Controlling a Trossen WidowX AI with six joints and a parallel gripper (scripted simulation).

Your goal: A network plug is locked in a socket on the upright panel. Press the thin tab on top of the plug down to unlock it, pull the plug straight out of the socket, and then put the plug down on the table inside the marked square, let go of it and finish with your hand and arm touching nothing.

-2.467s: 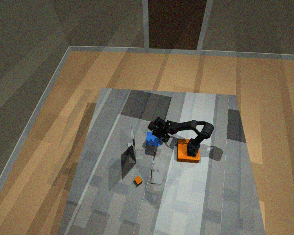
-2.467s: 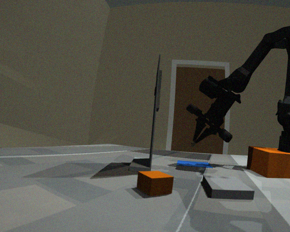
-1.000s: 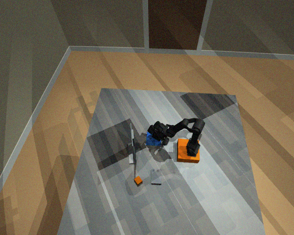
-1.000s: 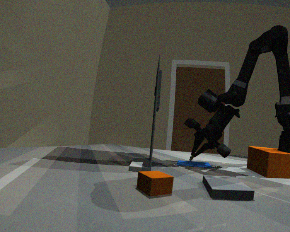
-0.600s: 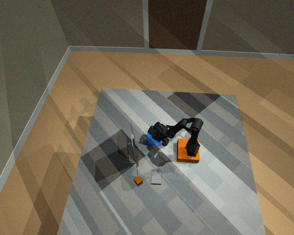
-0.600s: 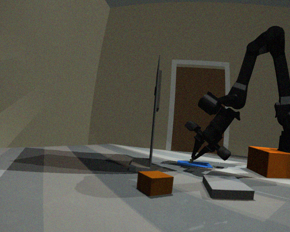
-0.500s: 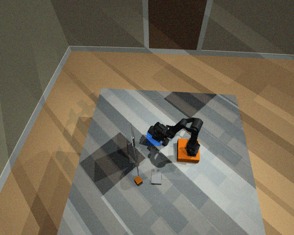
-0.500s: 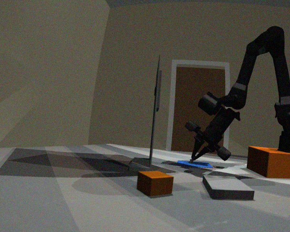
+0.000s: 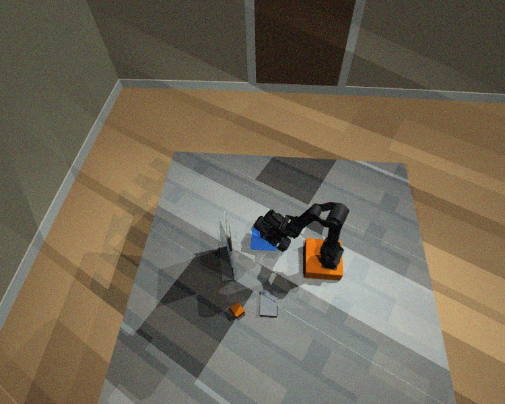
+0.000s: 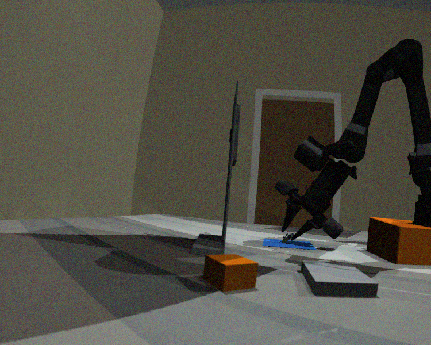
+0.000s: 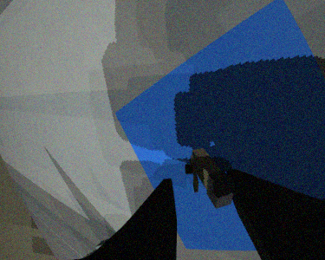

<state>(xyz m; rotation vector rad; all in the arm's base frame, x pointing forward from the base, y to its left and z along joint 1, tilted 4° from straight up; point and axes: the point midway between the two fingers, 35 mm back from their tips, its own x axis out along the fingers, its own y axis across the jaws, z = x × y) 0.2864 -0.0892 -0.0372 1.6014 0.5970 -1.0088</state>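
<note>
Right now the tan network plug is right at my gripper tip. From my gripper tip the other things lie so: blue marked square: 2 cm below, 1 cm behind; flat grey block: 30 cm to the left, 8 cm behind, 1 cm below; upright panel: 14 cm to the left, 12 cm ahead, 12 cm above.
</note>
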